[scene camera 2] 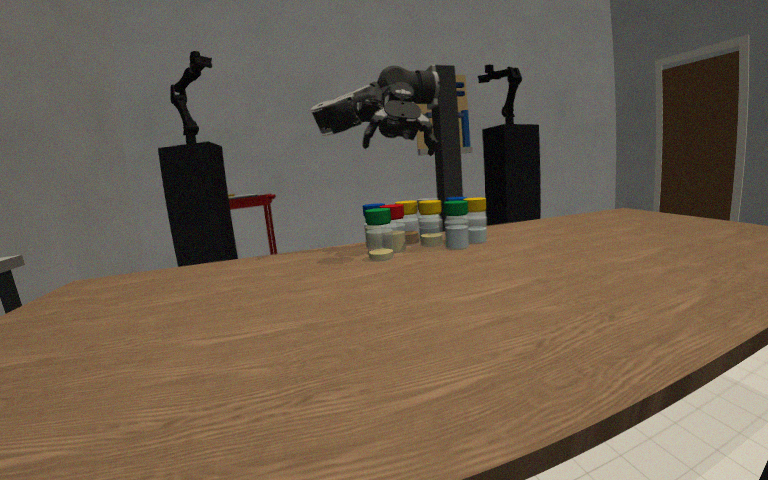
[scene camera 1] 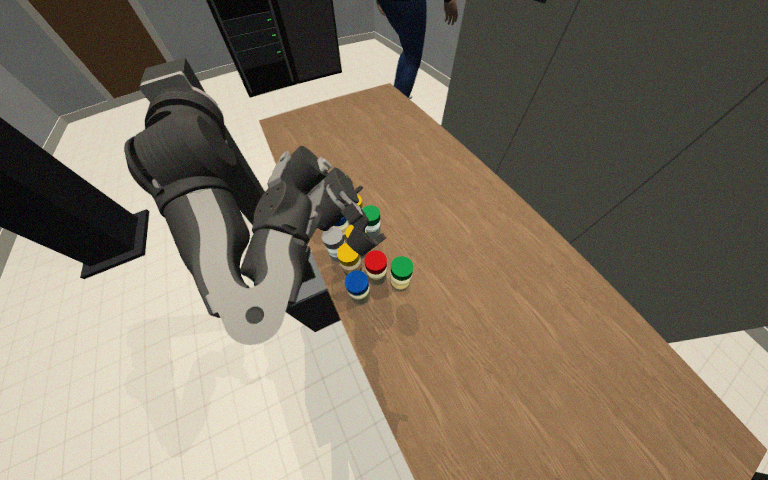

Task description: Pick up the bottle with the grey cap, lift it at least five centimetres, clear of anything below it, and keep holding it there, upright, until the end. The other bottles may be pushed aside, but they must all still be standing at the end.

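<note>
The bottle with the grey cap (scene camera 1: 333, 237) stands upright near the table's robot-side edge, beside a yellow-capped bottle (scene camera 1: 347, 254). In scene camera 2 it is almost wholly hidden behind the front bottles. My gripper (scene camera 1: 370, 213) (scene camera 2: 398, 148) is open and empty, fingers pointing down, well above the bottle caps. In scene camera 1 it covers part of the group. A red-capped bottle (scene camera 1: 375, 262) (scene camera 2: 393, 212), a green-capped one (scene camera 1: 401, 268) (scene camera 2: 378, 216) and a blue-capped one (scene camera 1: 356, 283) stand at one end. Another green-capped bottle (scene camera 1: 371, 215) (scene camera 2: 456, 208) stands toward the other end.
More yellow-capped bottles (scene camera 2: 429, 207) (scene camera 2: 475, 204) and a second blue-capped bottle (scene camera 1: 343, 223) stand close together in the group. All visible bottles are upright on the wooden table (scene camera 1: 509, 294) (scene camera 2: 339, 339). The grey-capped bottle is close to the table's edge.
</note>
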